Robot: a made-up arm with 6 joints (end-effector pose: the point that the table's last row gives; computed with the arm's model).
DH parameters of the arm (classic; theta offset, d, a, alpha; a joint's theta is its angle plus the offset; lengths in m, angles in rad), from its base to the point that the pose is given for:
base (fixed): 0 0 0 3.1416
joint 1: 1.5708 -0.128 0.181 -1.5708
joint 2: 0 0.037 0.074 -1.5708
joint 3: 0 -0.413 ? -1.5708
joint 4: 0.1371 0 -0.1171 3.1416
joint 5: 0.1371 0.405 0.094 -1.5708
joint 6: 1.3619 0 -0.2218 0
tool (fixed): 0.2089 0.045 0 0
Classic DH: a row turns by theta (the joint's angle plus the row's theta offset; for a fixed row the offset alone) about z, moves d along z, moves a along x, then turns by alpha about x.
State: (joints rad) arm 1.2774 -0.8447 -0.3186 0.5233 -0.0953 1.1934
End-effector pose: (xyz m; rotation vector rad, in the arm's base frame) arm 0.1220 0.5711 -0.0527 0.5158 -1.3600 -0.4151
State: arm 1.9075 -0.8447 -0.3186 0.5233 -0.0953 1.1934
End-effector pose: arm 0.4351 0.3896 -0.0527 0.0716 -1.5075 -0.9250
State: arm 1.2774 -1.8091 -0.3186 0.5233 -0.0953 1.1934
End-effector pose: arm 0.0735 0.5565 0.4055 1.0116 -2.1984 -0.3794
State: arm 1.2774 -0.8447 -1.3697 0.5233 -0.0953 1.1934
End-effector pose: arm 0.4358 0.1931 0.1626 0.5628 -1.1013 -1.5441
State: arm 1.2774 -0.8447 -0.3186 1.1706 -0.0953 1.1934
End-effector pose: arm 0.2285 0.5822 -0.0640 0.6135 -2.0058 -0.4280
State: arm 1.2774 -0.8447 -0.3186 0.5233 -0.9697 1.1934
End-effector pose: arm 0.3586 0.5815 -0.0193 0.6420 -2.2339 -0.4251
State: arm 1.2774 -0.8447 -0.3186 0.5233 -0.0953 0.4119
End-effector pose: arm 0.1359 0.6318 0.1044 1.0460 -1.1155 -1.0456
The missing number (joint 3, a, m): -0.246
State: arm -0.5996 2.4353 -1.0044 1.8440 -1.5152 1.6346
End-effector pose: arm 0.5853 -0.5672 -0.0283 -0.8452 0.8829 -2.7284
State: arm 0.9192 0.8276 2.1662 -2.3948 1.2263 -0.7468
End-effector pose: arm -0.6161 -0.7227 0.1973 1.3339 2.4992 -0.9392
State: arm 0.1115 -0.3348 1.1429 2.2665 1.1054 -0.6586
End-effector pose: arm -0.4617 -0.5348 -0.2737 1.0725 0.7924 0.4957
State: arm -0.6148 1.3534 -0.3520 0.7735 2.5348 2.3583
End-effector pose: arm -0.0473 -0.2108 -0.2873 -1.7209 2.2035 -0.0035
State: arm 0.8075 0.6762 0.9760 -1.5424 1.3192 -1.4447
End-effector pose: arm -0.8427 -0.2768 -0.1532 -2.0222 -1.9479 0.7297
